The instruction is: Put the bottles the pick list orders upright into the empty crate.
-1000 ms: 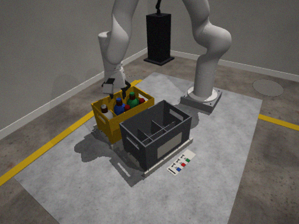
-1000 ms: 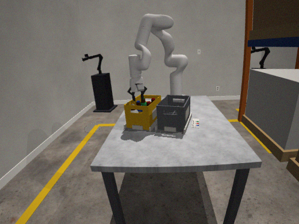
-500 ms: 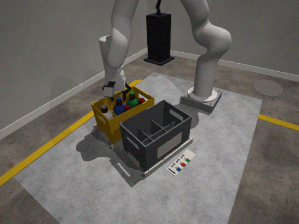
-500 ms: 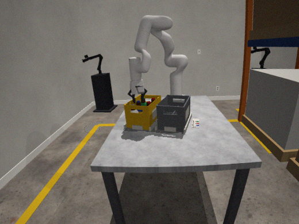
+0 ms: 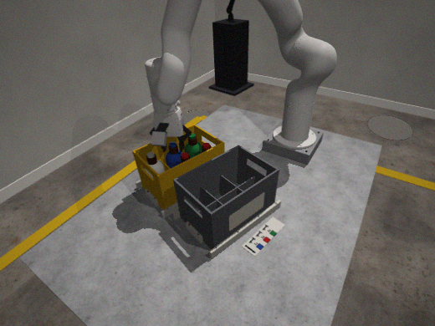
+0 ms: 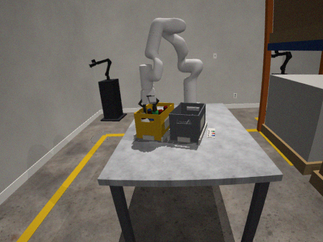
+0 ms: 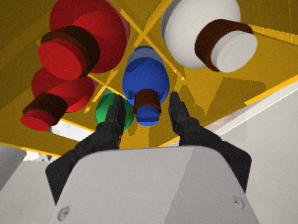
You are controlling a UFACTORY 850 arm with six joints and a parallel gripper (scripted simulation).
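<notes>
Now: hand 7 cm above the blue-label bottle. From my hand the other things lie so: white-label bottle (9 cm ahead, 2 cm to the right, 7 cm below); red bottle (2 cm ahead, 8 cm to the left, 7 cm below); yellow crate (1 cm ahead, 4 cm to the left, 7 cm below).
</notes>
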